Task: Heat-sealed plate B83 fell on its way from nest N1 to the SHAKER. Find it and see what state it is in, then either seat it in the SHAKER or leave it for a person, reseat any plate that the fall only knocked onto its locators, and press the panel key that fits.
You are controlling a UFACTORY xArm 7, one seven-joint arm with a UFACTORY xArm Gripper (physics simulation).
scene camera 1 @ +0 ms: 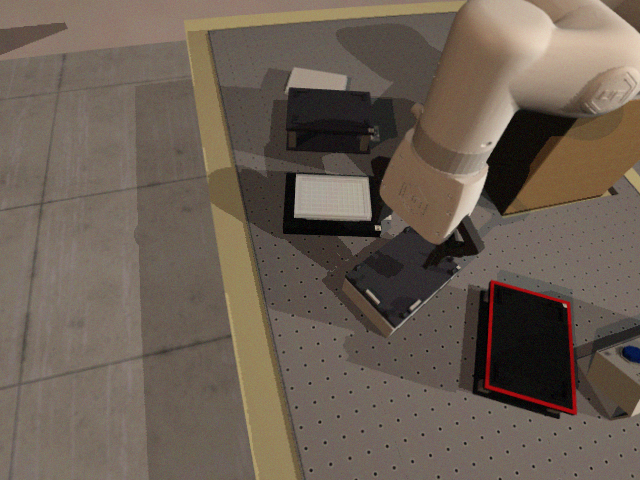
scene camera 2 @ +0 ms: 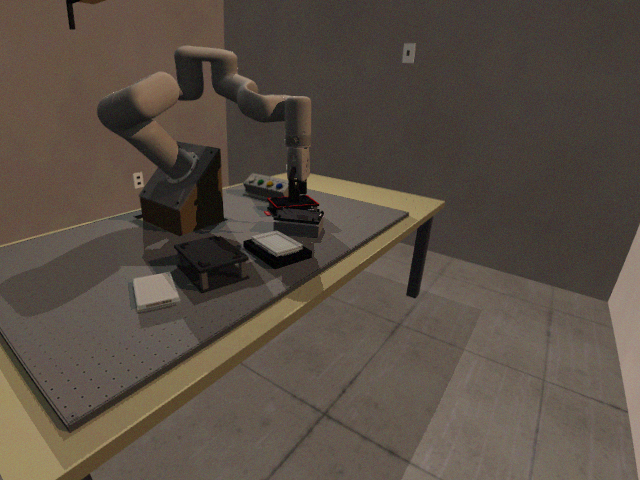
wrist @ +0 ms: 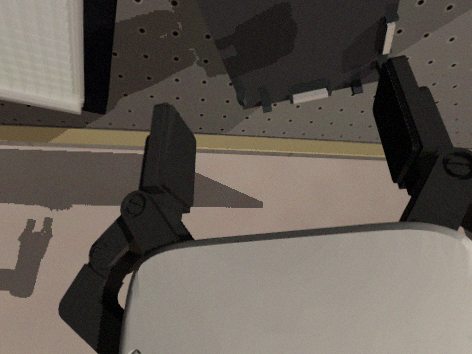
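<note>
A white plate sits on a low black nest, off-centre; whether it is fully down cannot be told. Another white plate lies on the board beside the raised black stand. No readable name shows on either plate. A grey box with a dark locator top, possibly the SHAKER, stands turned at an angle, with no plate seen on it. My gripper is open and empty above it. The arm hides part of that top in scene camera 1.
A raised black stand is beyond the nest. A red-edged black tray lies near the key panel, which has white, green, yellow and blue keys. The arm's wooden base block stands behind.
</note>
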